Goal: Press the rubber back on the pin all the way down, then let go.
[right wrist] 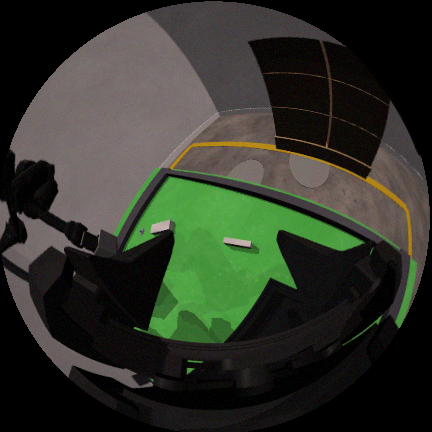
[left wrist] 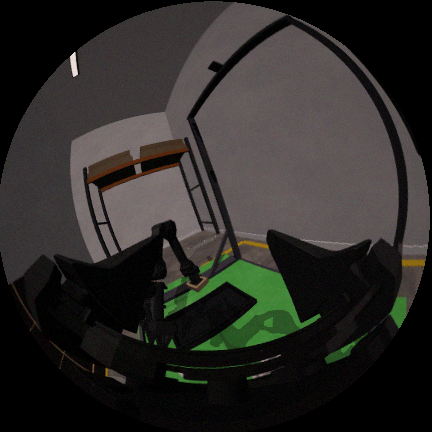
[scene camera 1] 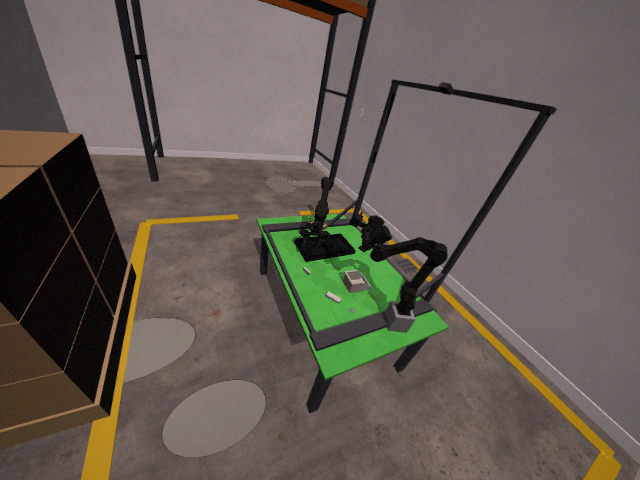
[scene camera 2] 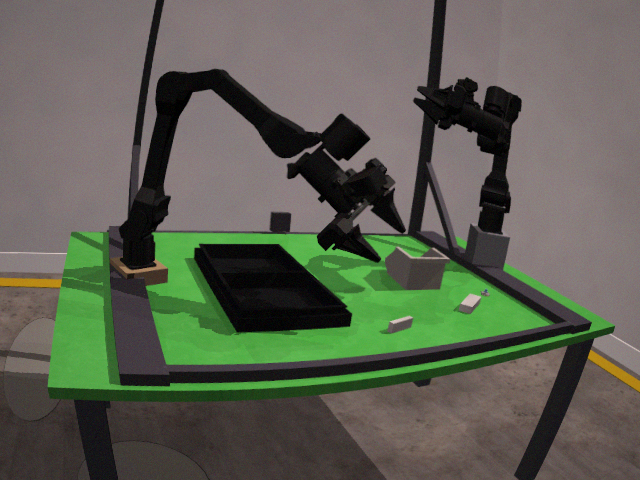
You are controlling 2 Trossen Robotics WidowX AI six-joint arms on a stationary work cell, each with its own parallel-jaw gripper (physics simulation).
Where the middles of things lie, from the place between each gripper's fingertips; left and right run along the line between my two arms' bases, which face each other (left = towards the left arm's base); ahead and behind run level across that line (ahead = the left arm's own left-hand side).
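The black tray point(scene camera 2: 261, 287) has my right hand 200 mm past it, 150 mm to the left of it and 140 mm above it. Counting from that same right hand, I find the grey box point(scene camera 2: 426, 272) 120 mm below, 220 mm to the left and 220 mm behind, while the grey block point(scene camera 2: 483, 248) is 510 mm to the left, 270 mm behind and 100 mm below.
The grey box is 1 cm behind my left hand, 7 cm to the left of it and 40 cm below it. Still from my left hand, the grey block is 37 cm to the left, 6 cm behind and 38 cm below, and the black tray is 30 cm to the right and 41 cm below.
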